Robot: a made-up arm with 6 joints.
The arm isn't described. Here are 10 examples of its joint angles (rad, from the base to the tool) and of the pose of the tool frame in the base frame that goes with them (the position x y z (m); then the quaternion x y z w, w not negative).
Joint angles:
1: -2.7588 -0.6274 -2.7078 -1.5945 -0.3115 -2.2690
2: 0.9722 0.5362 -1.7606 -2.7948 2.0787 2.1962
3: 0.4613 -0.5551 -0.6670 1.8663 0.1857 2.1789
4: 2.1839 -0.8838 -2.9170 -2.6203 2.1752 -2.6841
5: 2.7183 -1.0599 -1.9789 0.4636 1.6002 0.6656
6: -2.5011 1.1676 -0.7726 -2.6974 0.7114 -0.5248
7: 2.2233 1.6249 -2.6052 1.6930 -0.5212 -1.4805
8: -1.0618 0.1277 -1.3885 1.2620 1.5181 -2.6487
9: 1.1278 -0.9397 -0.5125 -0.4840 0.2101 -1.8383
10: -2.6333 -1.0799 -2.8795 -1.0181 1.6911 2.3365
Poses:
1: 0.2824 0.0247 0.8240 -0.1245 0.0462 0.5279 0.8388
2: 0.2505 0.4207 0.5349 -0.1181 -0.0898 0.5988 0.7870
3: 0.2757 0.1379 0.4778 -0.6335 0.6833 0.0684 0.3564
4: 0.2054 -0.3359 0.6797 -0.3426 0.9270 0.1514 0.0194
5: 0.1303 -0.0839 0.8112 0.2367 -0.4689 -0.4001 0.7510
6: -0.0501 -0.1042 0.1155 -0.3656 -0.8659 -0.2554 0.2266
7: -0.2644 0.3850 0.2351 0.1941 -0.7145 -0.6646 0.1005
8: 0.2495 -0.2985 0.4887 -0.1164 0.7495 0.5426 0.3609
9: 0.1098 0.2473 0.5870 -0.7859 0.5167 0.0686 0.3326
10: 0.3945 0.2156 0.6654 -0.7009 -0.2955 0.1421 0.6335
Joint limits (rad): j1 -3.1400..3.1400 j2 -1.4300..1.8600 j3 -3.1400..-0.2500 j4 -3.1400..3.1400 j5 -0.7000..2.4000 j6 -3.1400..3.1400
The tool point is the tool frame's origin. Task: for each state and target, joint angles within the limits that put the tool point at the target. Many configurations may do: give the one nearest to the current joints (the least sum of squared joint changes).
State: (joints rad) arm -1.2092 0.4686 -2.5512 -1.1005 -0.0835 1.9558
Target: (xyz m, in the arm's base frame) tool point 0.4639 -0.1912 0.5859
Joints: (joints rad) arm -0.6277 0.8638 -2.3756 -1.1352 -0.0150 1.9712
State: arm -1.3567 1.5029 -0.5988 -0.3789 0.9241 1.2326
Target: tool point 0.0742 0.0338 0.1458
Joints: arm -1.7137 1.2308 -0.3833 -0.5760 0.6509 1.2457
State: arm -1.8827 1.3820 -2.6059 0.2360 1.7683 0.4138
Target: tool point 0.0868 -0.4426 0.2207
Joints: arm -1.5223 1.6953 -2.5989 0.2669 1.5609 0.5555
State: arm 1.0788 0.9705 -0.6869 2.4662 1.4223 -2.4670
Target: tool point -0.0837 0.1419 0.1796
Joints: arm 1.7135 0.6400 -0.4698 2.4408 1.6084 -2.3507
